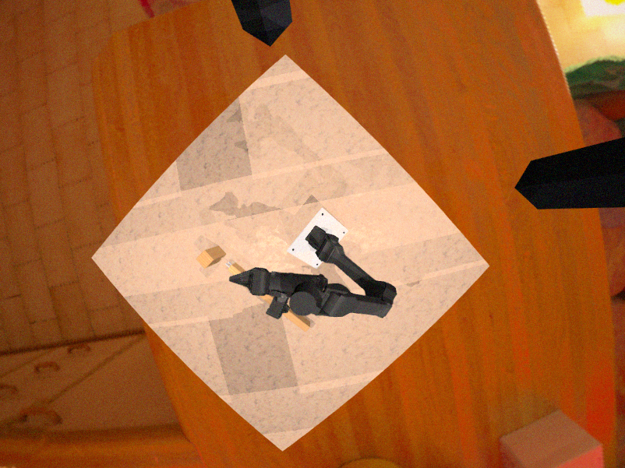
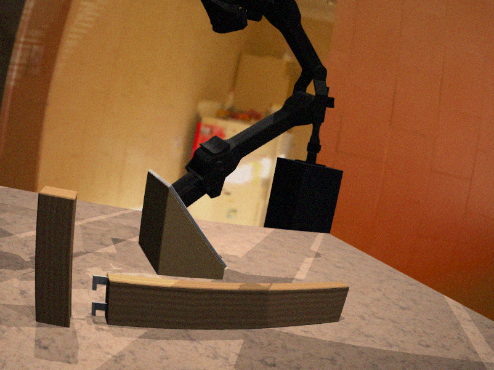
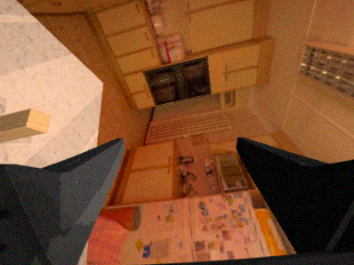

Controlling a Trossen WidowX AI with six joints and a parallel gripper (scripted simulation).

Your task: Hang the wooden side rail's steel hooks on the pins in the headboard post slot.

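My gripper tip is now 130 mm short of the headboard post, 170 mm to the left of it and 460 mm above it.
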